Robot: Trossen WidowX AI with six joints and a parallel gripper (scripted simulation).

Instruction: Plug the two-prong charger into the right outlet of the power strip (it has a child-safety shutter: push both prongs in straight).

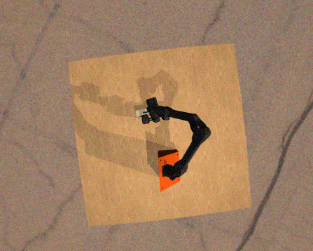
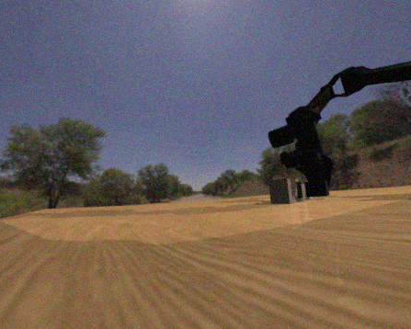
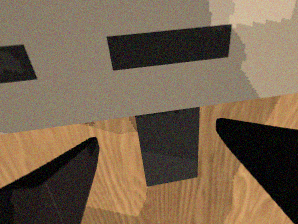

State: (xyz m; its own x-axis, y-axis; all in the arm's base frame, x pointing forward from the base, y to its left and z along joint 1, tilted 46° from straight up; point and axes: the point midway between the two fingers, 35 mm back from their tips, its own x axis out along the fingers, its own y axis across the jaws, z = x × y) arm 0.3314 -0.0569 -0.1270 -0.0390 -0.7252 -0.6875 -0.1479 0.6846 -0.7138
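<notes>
My gripper tip is now 3 cm short of the two-prong charger and 1 cm below it.
</notes>
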